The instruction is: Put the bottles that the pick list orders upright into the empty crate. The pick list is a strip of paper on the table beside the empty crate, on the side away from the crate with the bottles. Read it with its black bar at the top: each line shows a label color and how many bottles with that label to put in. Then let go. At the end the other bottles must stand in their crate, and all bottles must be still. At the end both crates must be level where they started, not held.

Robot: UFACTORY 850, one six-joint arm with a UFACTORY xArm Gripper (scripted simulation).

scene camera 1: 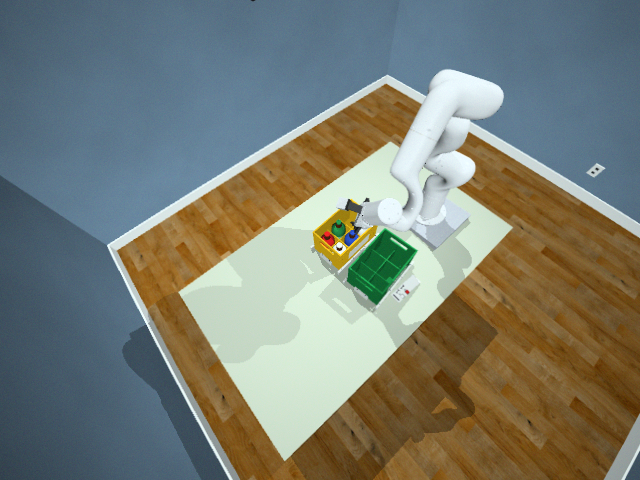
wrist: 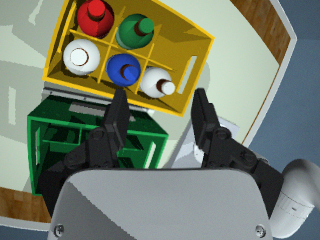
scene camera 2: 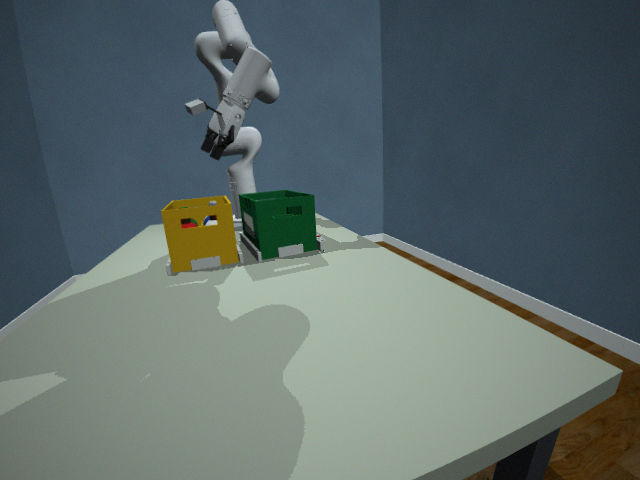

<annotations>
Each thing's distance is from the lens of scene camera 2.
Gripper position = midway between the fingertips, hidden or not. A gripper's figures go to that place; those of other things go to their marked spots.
my gripper (scene camera 2: 209, 154): 97 cm
yellow crate (scene camera 2: 184, 245): 86 cm
green crate (scene camera 2: 296, 224): 88 cm
</annotations>
